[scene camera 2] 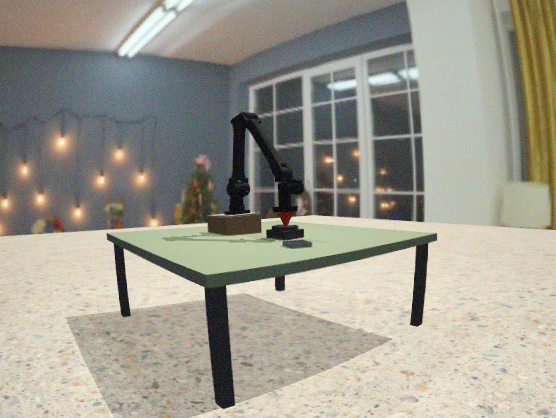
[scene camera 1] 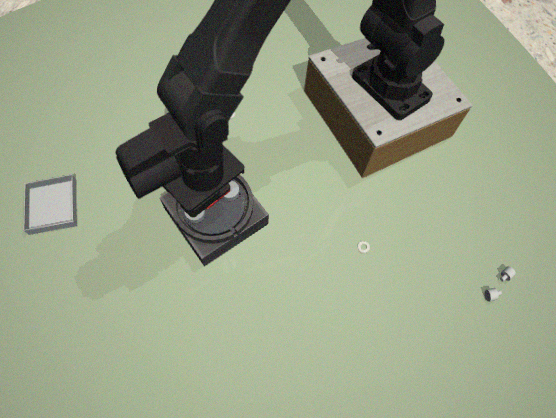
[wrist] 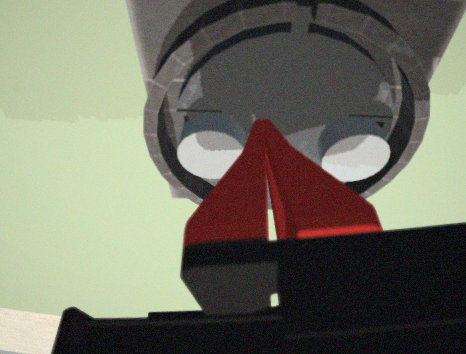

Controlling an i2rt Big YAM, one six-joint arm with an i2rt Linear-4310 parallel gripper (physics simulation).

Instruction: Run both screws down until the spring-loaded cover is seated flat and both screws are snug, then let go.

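Pixels of known places: gripper, fingertip midpoint: [scene camera 1: 206, 205] [wrist: 262, 130]; arm's base, origin of the base link: [scene camera 2: 237, 213] [scene camera 1: 391, 87].
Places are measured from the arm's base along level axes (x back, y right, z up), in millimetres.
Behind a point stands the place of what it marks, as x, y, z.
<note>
The round grey cover [scene camera 1: 220, 217] {-356, -7, -52} [wrist: 290, 70] {-352, 54, -52} lies inside the ring of the dark square base [scene camera 1: 205, 255] {-408, -41, -61} [scene camera 2: 285, 234] {-408, 82, -75}. Two screws with white round heads stand in it, one left [scene camera 1: 194, 215] [wrist: 207, 157] {-386, 19, -38} and one right [wrist: 356, 160] {-319, 18, -39} [scene camera 1: 232, 190] {-318, 14, -38} in the wrist view. Dark-blue sides show below both heads. My gripper [wrist: 262, 130] {-361, 23, -53} [scene camera 2: 286, 226] {-361, 23, -53} is shut and empty. Its red fingertips point down between the two screw heads, at or just above the cover; contact cannot be told. The fingers overlap the left head's edge in the wrist view, and the arm partly hides the cover in scene camera 1.
A shallow grey-rimmed tray [scene camera 1: 75, 200] {-533, 183, -93} [scene camera 2: 297, 244] {-607, 240, -86} lies beyond the base. A small white ring [scene camera 1: 359, 247] {-196, -166, -99} and two small knobbed parts [scene camera 1: 508, 273] {-28, -361, -81} [scene camera 1: 492, 294] {-78, -367, -81} lie to the right. The arm stands on a wooden box [scene camera 1: 337, 122] {-91, 23, -58} [scene camera 2: 234, 225] {-79, 93, -51}.
</note>
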